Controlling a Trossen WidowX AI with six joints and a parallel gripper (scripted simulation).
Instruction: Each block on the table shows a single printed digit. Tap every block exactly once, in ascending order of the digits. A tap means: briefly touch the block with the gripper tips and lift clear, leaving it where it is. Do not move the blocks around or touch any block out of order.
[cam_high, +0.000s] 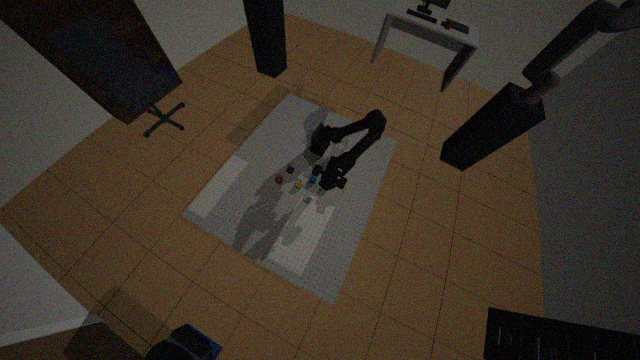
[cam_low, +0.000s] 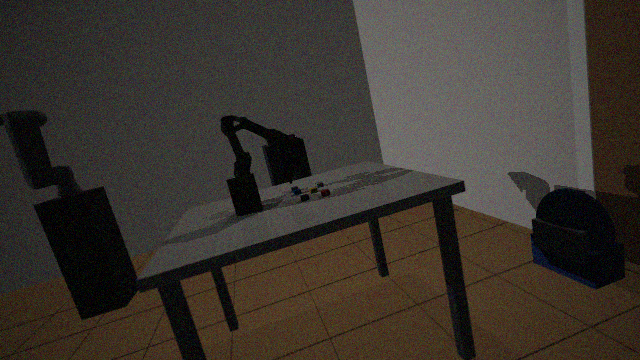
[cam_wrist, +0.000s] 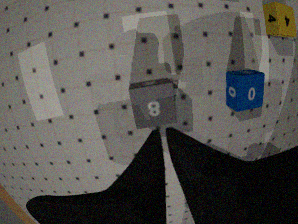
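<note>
The grey block is 3 cm below my gripper tip and 1 cm ahead of it. From my gripper tip the other things lie so: blue block: 8 cm to the right, 3 cm below, 1 cm ahead; pale block: 13 cm ahead, 5 cm to the right, 3 cm below; yellow block: 14 cm to the right, 8 cm ahead, 3 cm below.
</note>
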